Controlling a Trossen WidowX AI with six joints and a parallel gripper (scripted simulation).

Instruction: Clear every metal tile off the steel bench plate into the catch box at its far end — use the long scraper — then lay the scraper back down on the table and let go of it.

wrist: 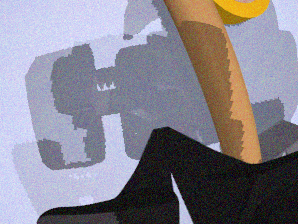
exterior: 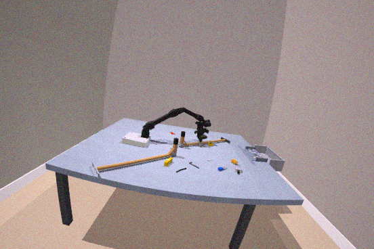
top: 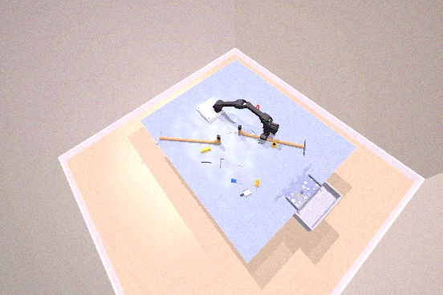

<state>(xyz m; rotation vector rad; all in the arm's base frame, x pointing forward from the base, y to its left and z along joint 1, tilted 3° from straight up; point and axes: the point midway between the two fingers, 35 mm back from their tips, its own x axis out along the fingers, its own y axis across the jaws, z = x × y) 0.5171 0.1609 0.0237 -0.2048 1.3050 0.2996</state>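
Right now my gripper tip is 90 mm to the left of the grey cup and 10 mm past it. Also, from my gripper tip: orange piece 390 mm to the right, 250 mm ahead, 10 mm above; then yellow ring 100 mm ahead, 20 mm to the right; then red clip 310 mm behind, 190 mm to the left.
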